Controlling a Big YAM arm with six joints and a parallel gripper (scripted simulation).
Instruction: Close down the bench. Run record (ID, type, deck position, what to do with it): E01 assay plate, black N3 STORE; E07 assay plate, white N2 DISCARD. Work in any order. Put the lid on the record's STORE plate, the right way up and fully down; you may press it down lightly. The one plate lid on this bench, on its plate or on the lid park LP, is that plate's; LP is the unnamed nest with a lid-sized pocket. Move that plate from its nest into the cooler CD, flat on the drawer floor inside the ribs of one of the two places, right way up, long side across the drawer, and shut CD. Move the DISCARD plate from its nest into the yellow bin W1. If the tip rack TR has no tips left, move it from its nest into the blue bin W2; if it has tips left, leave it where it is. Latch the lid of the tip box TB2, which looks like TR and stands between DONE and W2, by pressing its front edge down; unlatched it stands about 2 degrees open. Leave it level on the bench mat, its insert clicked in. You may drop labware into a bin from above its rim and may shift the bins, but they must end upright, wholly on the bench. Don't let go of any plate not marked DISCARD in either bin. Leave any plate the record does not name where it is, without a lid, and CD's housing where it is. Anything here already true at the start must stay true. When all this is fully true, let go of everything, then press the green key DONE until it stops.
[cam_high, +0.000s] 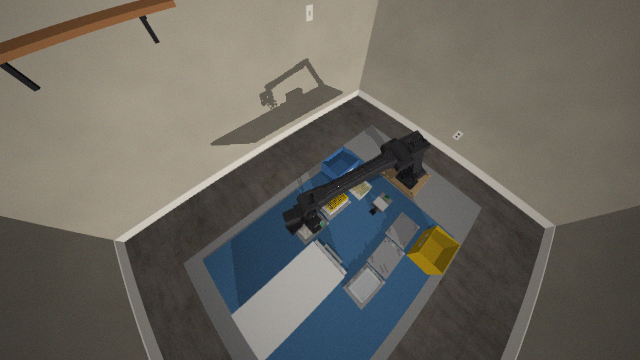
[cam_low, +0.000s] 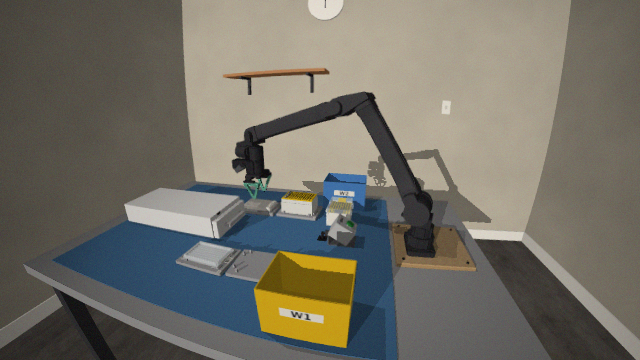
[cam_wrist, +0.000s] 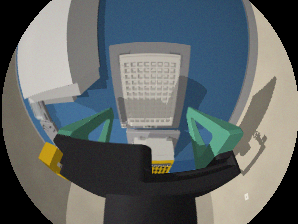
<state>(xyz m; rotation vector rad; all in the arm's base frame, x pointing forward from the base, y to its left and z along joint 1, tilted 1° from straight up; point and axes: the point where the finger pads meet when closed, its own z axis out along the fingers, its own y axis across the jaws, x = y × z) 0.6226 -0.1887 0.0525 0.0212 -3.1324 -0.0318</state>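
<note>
Right now my hand is 5 cm above the white plate. The rest, counted from my hand: grey plate lid: 11 cm ahead, 18 cm to the left, 5 cm below; then tip rack TR: 18 cm behind, 1 cm to the right, 2 cm below; then black plate: 11 cm ahead, 18 cm to the left, 5 cm below.
</note>
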